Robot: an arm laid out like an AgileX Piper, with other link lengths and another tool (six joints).
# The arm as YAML. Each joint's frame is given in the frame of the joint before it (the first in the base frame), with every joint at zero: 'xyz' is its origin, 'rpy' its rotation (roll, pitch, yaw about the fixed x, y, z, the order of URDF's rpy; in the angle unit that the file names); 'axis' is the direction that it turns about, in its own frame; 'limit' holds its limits. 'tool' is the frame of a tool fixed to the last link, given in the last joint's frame.
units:
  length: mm
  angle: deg
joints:
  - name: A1
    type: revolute
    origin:
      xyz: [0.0, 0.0, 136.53]
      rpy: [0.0, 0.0, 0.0]
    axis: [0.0, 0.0, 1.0]
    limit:
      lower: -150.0
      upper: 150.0
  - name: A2
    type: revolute
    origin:
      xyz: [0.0, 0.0, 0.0]
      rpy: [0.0, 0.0, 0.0]
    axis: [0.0, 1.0, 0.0]
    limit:
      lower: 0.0
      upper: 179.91
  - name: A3
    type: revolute
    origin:
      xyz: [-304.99, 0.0, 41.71]
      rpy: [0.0, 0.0, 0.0]
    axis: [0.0, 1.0, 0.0]
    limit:
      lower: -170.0
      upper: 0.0
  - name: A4
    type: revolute
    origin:
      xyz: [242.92, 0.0, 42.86]
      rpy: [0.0, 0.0, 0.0]
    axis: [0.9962, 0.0, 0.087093]
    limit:
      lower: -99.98
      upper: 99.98
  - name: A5
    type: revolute
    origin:
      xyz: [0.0, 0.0, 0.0]
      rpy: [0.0, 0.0, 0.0]
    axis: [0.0, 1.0, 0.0]
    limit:
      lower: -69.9
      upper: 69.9
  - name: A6
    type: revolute
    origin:
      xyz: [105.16, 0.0, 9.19]
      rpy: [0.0, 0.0, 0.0]
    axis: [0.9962, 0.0, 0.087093]
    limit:
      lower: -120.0
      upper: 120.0
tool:
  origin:
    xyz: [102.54, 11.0, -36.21]
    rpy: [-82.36, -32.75, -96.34]
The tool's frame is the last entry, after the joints.
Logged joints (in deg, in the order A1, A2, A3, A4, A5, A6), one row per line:
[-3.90 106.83 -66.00 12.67 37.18 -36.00]
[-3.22 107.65 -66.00 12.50 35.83 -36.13]
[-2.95 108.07 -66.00 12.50 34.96 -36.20]
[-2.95 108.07 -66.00 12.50 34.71 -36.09]
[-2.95 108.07 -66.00 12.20 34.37 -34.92]
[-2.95 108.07 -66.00 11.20 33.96 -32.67]
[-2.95 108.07 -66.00 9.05 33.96 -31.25]
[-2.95 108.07 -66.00 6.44 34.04 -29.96]
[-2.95 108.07 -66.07 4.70 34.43 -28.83]
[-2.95 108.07 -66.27 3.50 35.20 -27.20]
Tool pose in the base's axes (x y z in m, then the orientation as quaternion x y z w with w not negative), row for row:
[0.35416 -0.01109 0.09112 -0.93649 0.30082 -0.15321 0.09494]
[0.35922 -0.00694 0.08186 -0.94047 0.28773 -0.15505 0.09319]
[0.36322 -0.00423 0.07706 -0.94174 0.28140 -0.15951 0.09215]
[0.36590 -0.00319 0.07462 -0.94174 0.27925 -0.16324 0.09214]
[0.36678 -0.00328 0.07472 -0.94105 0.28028 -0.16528 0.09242]
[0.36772 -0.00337 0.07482 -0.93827 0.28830 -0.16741 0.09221]
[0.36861 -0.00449 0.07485 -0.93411 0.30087 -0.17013 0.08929]
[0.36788 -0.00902 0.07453 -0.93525 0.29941 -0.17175 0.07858]
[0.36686 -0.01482 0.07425 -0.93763 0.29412 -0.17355 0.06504]
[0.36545 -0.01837 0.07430 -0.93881 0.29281 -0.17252 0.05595]
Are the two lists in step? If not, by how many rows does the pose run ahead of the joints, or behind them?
The pose runs 1 row behind the joints: the pose in row i belongs to the joints in row i - 1.
